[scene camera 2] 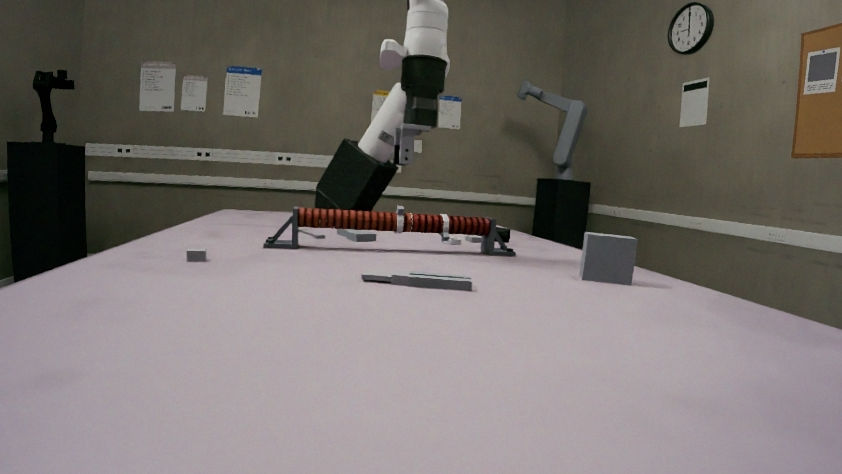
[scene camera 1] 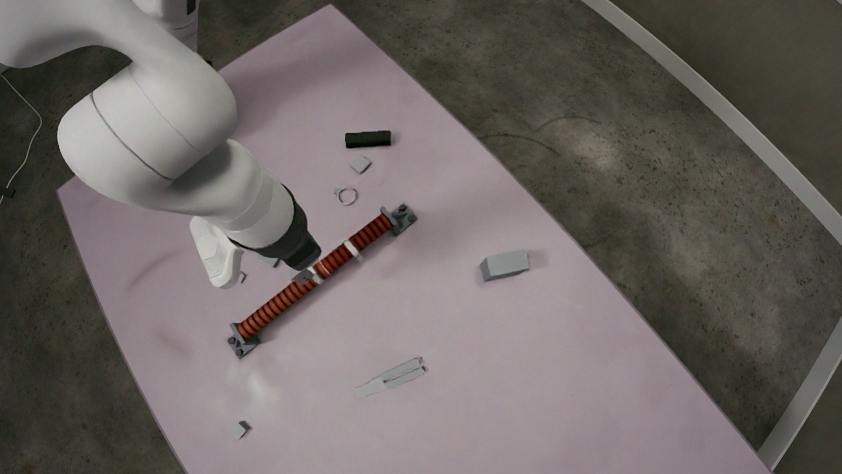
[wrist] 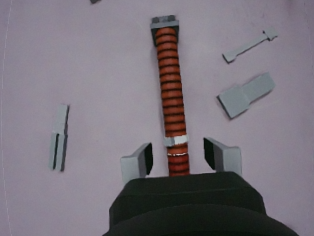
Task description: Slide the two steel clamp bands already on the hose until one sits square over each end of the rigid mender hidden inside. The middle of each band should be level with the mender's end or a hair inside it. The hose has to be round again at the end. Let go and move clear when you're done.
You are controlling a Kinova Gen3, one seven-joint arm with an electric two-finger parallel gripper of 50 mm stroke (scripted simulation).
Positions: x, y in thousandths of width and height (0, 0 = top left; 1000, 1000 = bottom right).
Scene:
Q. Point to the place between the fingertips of my gripper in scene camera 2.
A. At 478, 347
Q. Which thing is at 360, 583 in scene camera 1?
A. My gripper.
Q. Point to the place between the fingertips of my gripper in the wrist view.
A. At 568, 642

